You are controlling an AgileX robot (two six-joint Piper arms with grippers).
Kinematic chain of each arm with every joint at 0, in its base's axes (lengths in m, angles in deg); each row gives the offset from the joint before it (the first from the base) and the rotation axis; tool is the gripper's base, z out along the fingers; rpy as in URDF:
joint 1: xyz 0 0 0.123 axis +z
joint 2: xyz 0 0 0 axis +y
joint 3: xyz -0.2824 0 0.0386 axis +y
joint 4: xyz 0.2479 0 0.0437 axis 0.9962 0 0.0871
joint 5: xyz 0 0 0 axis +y
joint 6: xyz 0.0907 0 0.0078 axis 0.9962 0 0.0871
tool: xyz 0 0 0 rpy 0 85 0
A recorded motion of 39 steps. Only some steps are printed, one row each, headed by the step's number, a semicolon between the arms.
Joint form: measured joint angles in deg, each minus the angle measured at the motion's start. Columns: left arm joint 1, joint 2, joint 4, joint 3, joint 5, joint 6; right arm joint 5, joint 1, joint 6, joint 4, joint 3, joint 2.
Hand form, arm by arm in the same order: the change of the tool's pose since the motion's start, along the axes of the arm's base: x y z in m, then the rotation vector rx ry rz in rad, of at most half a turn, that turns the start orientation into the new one. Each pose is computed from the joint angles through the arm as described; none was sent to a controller.
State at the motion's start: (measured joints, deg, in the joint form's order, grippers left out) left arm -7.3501 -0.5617 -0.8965 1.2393 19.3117 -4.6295; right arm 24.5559 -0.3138 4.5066 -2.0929 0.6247 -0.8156
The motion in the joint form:
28: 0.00 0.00 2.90 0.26 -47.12 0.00; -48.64 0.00 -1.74 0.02 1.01 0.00
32: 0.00 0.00 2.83 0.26 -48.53 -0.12; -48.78 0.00 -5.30 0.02 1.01 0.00
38: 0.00 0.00 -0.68 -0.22 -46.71 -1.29; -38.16 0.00 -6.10 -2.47 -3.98 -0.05
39: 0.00 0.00 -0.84 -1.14 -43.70 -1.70; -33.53 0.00 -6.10 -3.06 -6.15 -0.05
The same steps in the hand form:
28: -0.0104 0.0003 0.0705 -0.0569 -0.8173 -0.0044; -0.0048 0.0028 0.0689 -0.0379 -0.8305 0.0283
32: -0.0116 0.0005 0.0724 -0.0635 -0.8413 -0.0046; -0.0049 0.0028 0.0691 -0.1017 -0.8320 0.0233
38: -0.0104 0.0030 0.0727 -0.1399 -0.8077 0.0133; -0.0056 0.0031 0.0825 -0.1591 -0.7333 0.0300
39: -0.0095 0.0028 0.0738 -0.1453 -0.7701 0.0124; -0.0067 0.0027 0.0880 -0.1694 -0.6899 0.0283

